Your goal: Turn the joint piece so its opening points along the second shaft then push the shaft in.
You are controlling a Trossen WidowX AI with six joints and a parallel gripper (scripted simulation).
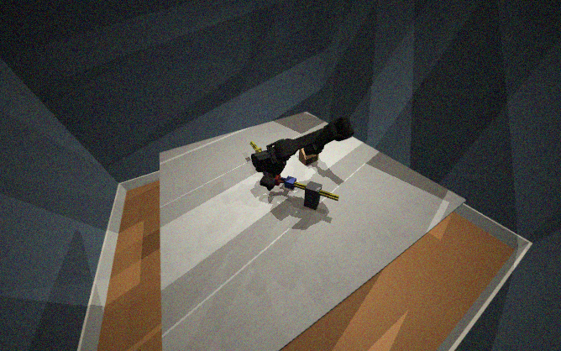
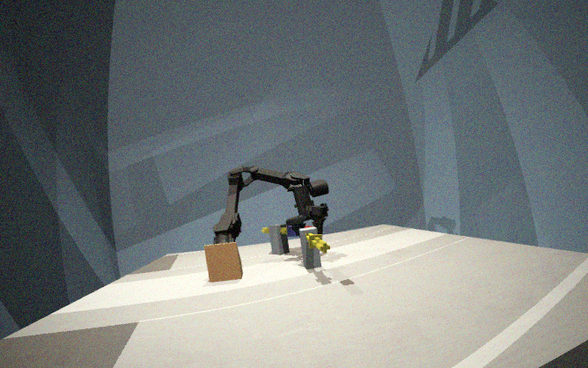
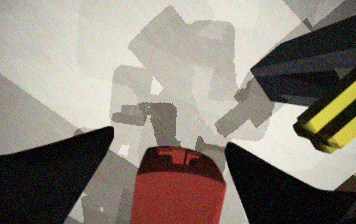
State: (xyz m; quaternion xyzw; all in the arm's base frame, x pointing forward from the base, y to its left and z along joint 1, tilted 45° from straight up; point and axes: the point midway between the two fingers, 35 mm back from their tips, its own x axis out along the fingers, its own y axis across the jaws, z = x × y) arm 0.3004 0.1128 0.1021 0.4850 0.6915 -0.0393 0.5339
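The red joint piece lies 3 cm above my gripper tip, 2 cm behind it and 1 cm to the left of it.
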